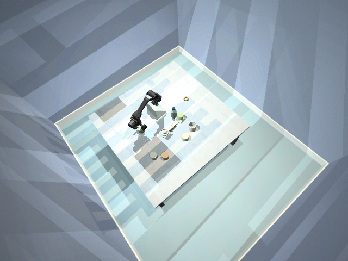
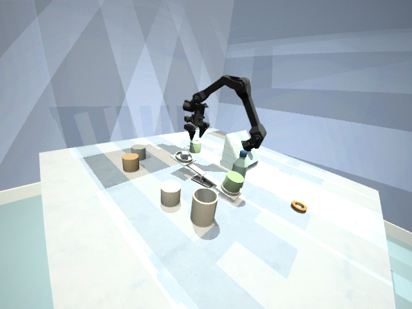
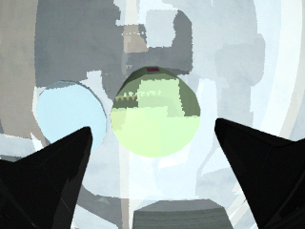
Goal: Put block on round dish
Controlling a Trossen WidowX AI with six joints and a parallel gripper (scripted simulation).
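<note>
The grey block is 200 mm ahead of my gripper tip and 180 mm to the left of it. From my gripper tip the other things lie so: pale blue round dish: 90 mm ahead, 50 mm to the left, 80 mm below; then tan cylinder: 390 mm ahead, 60 mm to the left, 50 mm below; then blue-capped bottle: 50 mm ahead, 400 mm to the left, 30 mm above.
</note>
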